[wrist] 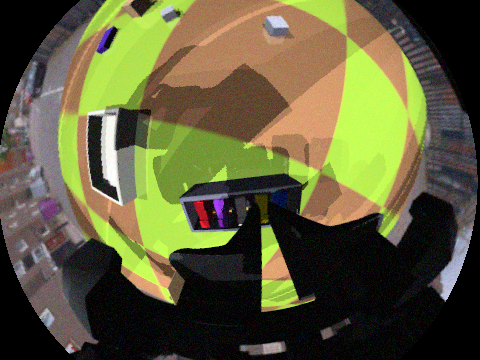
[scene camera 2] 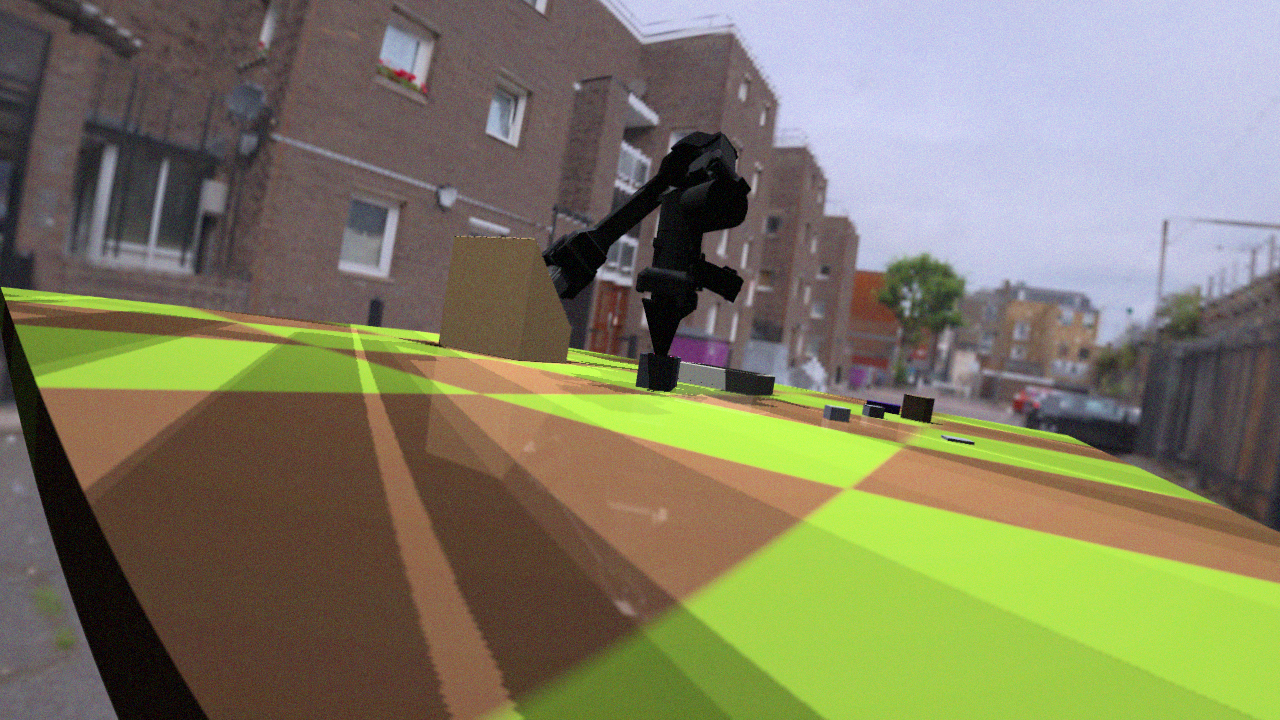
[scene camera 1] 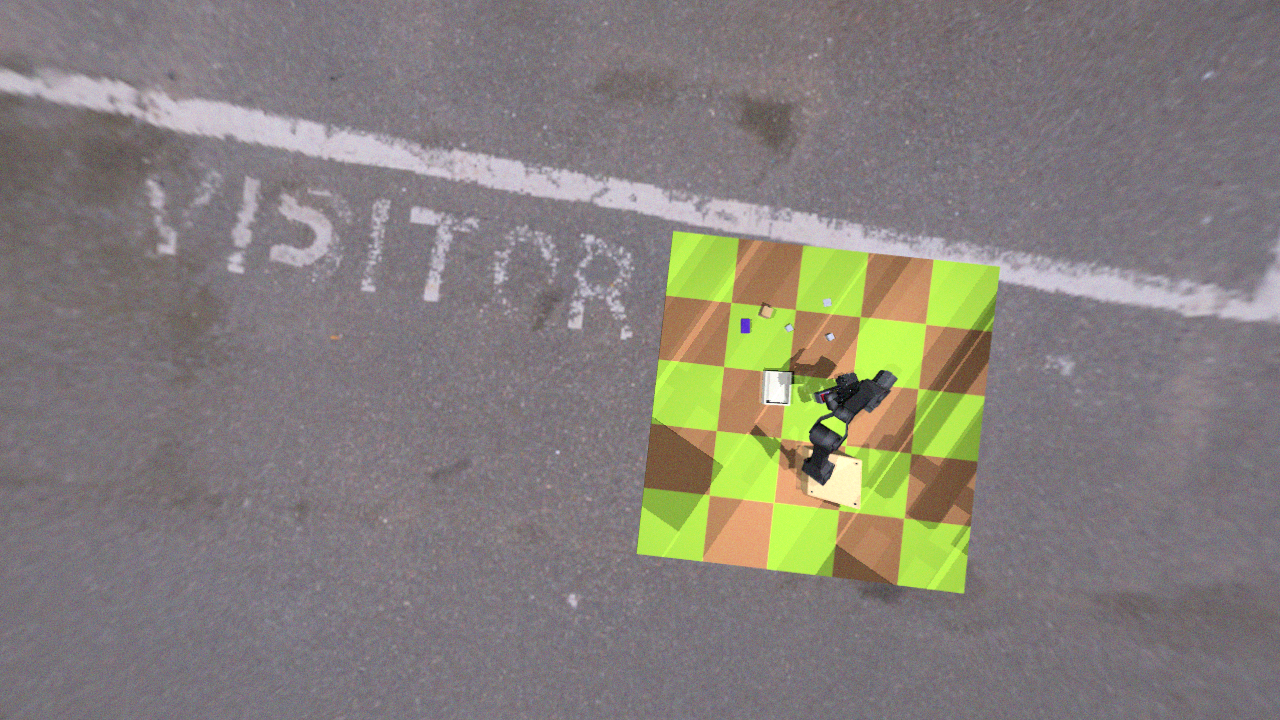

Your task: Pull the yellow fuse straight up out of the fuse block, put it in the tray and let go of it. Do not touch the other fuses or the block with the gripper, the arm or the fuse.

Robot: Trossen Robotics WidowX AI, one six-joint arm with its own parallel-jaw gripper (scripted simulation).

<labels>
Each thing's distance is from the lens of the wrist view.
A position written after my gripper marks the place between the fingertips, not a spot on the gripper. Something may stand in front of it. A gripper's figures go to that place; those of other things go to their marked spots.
my gripper (wrist: 262, 207): 0.10 m
tray (wrist: 111, 132): 0.24 m
</labels>
